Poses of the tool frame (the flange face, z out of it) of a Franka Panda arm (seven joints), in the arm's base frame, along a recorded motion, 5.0 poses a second.
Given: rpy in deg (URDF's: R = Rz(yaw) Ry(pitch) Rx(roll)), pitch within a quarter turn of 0, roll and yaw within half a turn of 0; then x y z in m.
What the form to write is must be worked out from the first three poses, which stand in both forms.
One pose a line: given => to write
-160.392, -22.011, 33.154, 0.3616, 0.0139, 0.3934 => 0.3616, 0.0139, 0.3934, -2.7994, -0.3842, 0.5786
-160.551, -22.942, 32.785, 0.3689, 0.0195, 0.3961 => 0.3689, 0.0195, 0.3961, -2.8021, -0.4004, 0.5722
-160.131, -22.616, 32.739, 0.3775, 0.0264, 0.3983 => 0.3775, 0.0264, 0.3983, -2.7948, -0.3947, 0.5714
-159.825, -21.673, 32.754, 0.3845, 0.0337, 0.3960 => 0.3845, 0.0337, 0.3960, -2.7895, -0.3783, 0.5717
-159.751, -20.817, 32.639, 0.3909, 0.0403, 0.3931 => 0.3909, 0.0403, 0.3931, -2.7882, -0.3633, 0.5697
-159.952, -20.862, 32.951, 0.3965, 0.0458, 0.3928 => 0.3965, 0.0458, 0.3928, -2.7917, -0.3641, 0.5751
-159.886, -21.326, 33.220, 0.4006, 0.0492, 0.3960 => 0.4006, 0.0492, 0.3960, -2.7905, -0.3722, 0.5798
